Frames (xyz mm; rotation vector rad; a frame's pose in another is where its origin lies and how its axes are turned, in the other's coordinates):
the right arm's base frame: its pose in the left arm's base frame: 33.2 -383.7 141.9 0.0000 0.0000 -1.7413
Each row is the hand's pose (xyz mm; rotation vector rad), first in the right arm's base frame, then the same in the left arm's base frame.
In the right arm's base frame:
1: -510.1 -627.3 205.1 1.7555 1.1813 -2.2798
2: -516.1 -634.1 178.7 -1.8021 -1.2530 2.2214
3: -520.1 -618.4 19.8 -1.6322 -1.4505 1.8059
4: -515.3 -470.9 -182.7 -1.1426 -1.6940 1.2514
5: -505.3 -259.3 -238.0 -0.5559 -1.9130 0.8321
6: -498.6 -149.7 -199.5 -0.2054 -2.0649 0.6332
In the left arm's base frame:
1: -498.5 225.4 347.0 -1.5478 0.4423 1.1457
2: -504.1 232.5 320.6 -1.6064 0.4326 1.0679
3: -488.0 233.8 161.7 -1.7612 0.2556 0.6742
4: -343.4 204.0 -40.8 -1.8257 -0.1956 0.0807
5: -136.6 158.3 -96.1 -1.7502 -0.7760 -0.3338
6: -29.7 133.1 -57.6 -1.6881 -1.1574 -0.4621

